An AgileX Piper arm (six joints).
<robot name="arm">
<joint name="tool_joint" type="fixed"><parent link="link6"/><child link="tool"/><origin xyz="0 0 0" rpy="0 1.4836 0"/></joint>
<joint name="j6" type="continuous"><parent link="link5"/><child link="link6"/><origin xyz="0.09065 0 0.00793"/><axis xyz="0.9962 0 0.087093"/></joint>
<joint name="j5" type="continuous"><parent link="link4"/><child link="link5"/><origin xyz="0 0 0"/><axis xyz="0 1 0"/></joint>
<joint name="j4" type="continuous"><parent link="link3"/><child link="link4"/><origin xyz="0.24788 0 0.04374"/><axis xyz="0.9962 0 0.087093"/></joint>
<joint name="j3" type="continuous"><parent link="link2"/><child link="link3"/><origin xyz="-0.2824 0 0.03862"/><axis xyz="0 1 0"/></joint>
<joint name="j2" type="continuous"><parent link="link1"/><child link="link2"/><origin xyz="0 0 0"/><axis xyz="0 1 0"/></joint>
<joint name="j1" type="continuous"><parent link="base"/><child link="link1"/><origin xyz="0 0 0.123"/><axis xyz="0 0 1"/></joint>
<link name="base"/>
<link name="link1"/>
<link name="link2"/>
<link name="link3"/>
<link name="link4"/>
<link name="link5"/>
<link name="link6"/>
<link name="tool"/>
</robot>
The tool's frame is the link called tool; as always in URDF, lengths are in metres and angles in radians. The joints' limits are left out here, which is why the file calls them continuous.
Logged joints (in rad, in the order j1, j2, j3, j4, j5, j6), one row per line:
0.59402, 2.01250, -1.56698, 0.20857, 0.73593, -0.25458
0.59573, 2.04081, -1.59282, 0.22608, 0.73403, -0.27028
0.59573, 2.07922, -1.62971, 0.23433, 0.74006, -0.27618
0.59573, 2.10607, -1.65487, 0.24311, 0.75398, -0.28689
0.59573, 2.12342, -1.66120, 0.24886, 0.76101, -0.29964
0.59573, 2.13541, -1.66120, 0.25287, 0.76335, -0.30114
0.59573, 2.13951, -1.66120, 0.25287, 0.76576, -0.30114
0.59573, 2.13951, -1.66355, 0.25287, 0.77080, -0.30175
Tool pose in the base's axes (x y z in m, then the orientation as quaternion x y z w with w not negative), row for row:
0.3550, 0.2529, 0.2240, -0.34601, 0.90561, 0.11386, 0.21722
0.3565, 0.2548, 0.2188, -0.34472, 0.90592, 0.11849, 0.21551
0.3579, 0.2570, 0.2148, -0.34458, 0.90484, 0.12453, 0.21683
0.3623, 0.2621, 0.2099, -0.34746, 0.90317, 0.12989, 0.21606
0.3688, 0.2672, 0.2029, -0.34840, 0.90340, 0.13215, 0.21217
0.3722, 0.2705, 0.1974, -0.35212, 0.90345, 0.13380, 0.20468
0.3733, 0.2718, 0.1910, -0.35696, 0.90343, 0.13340, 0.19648
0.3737, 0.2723, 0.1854, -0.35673, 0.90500, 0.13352, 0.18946
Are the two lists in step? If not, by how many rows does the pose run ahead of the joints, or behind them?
The pose runs 2 rows behind the joints: the pose in row i belongs to the joints in row i - 2.
